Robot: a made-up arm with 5 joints.
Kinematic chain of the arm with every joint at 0, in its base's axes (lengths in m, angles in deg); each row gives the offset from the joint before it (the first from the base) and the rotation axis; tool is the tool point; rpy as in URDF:
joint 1: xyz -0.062 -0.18 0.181 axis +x
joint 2: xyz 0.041 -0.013 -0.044 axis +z
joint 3: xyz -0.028 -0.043 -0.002 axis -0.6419 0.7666 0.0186
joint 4: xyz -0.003 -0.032 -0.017 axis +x
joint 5: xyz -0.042 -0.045 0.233 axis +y
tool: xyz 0.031 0.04 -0.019 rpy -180 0 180
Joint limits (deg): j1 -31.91..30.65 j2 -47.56..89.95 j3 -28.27..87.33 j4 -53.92..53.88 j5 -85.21..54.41
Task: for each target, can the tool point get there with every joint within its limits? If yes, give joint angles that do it. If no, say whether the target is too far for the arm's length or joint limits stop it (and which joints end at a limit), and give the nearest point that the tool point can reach.
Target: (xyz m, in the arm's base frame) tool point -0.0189 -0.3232 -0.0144
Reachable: no: joint limits stop it (at a limit: joint 1, joint 3, joint 4, joint 5) | nearest point -0.0183 -0.4042 0.0052 | short by 0.083 m
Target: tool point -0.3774 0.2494 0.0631
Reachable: no: too far | nearest point -0.1461 -0.0265 0.1183 | short by 0.364 m
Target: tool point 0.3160 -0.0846 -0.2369
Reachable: no: too far | nearest point 0.0907 -0.1412 0.0112 | short by 0.340 m
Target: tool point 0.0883 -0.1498 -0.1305
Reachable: no: joint limits stop it (at a limit: joint 1, joint 3, joint 4, joint 5) | nearest point 0.0589 -0.1348 -0.0029 | short by 0.132 m
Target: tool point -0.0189 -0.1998 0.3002
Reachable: yes | joints 21.54 36.63 30.20 -13.57 13.59
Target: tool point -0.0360 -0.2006 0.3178
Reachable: yes | joints 22.01 58.00 25.88 -15.14 -23.47
